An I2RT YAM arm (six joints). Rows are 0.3 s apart.
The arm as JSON. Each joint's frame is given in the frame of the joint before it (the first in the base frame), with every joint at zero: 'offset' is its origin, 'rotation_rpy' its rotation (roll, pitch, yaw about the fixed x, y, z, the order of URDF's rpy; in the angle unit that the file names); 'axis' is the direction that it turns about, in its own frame. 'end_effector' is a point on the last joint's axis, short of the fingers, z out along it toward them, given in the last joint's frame.
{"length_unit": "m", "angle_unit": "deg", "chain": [
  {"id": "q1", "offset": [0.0, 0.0, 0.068], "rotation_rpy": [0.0, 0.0, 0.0], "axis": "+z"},
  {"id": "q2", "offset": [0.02, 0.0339, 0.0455], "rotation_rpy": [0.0, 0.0, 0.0], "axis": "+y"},
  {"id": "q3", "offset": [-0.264, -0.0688, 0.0], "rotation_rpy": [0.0, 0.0, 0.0], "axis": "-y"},
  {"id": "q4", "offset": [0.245, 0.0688, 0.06], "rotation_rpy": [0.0, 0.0, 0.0], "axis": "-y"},
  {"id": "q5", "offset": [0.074, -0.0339, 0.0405], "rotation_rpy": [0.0, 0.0, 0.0], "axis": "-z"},
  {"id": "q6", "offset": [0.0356, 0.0, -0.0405], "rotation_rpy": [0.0, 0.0, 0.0], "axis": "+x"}
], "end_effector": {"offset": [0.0, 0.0, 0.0], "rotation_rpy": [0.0, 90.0, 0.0]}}
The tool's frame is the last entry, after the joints.
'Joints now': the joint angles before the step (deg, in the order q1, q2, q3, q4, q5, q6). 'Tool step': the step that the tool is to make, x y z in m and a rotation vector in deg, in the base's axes. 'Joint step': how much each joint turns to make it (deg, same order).
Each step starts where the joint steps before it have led.
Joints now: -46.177, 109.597, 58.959, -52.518, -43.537, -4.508
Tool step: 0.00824, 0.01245, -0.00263, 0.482, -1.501, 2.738
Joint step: 2.803, -0.064, -0.956, 1.375, -1.378, -0.348
